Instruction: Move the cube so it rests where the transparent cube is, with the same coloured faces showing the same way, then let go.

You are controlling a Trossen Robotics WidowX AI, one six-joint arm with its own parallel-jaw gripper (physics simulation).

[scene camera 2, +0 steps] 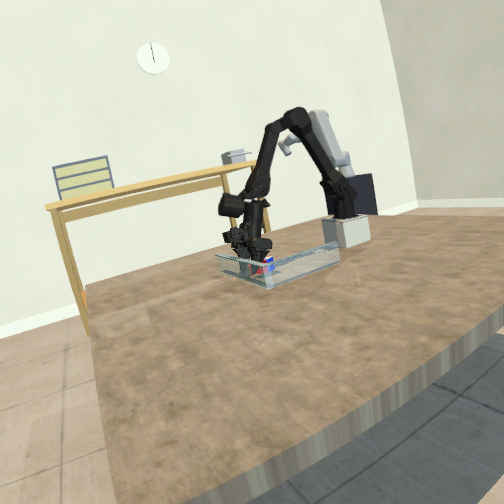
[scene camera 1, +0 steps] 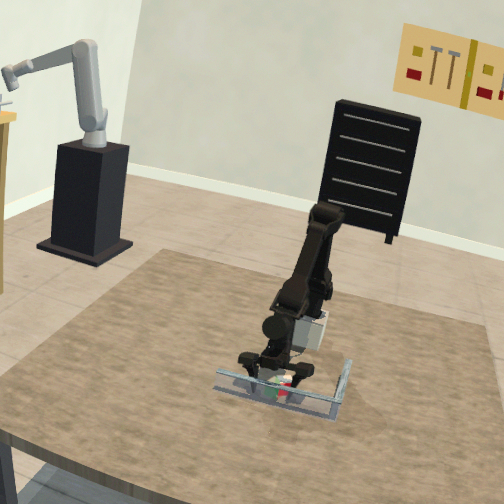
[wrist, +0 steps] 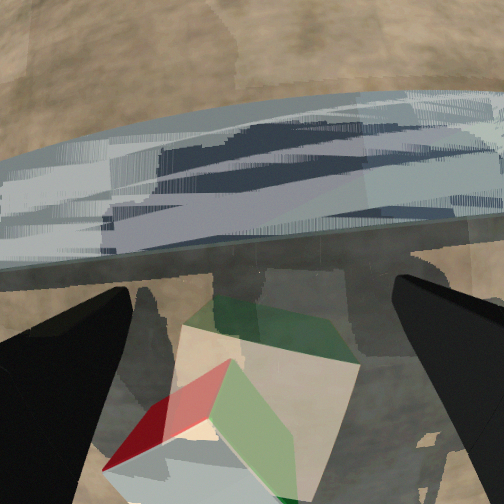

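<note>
In the wrist view a coloured cube [wrist: 215, 440] with red, pale green and white faces lies between my two black fingers, overlapping a see-through cube [wrist: 275, 375] with a green top edge. My gripper [wrist: 260, 390] is open; the fingers stand well apart from the cube on both sides. In scene camera 1 the gripper [scene camera 1: 276, 372] is low over the cube [scene camera 1: 281, 385] on the table. In scene camera 2 the cube [scene camera 2: 266, 265] shows red and blue under the gripper [scene camera 2: 254, 250].
A glass-like L-shaped wall [scene camera 1: 318, 392] borders the cube on the near and right sides; it also shows in the wrist view [wrist: 250, 190]. A black cabinet [scene camera 1: 368, 170], a second arm on a black pedestal [scene camera 1: 88, 195] and a wooden table [scene camera 2: 150, 190] stand off the table.
</note>
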